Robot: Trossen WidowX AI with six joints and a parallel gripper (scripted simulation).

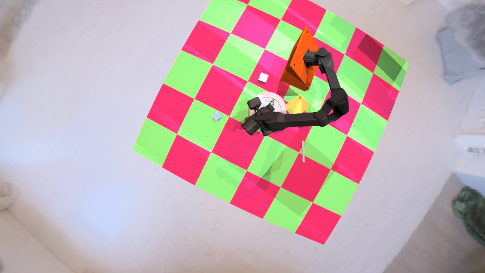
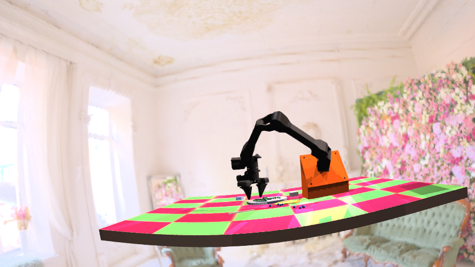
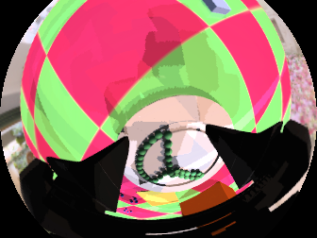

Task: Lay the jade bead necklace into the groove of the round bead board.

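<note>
The round bead board is 60 mm behind my gripper tip, 20 mm to the left of it and 10 mm below it. From my gripper tip the other things lie so: pale blue cube: 200 mm to the right, 110 mm ahead, 10 mm below; white cube: 200 mm behind, 100 mm to the right, 10 mm below; yellow patch: 170 mm behind, 140 mm to the left, 20 mm below.
</note>
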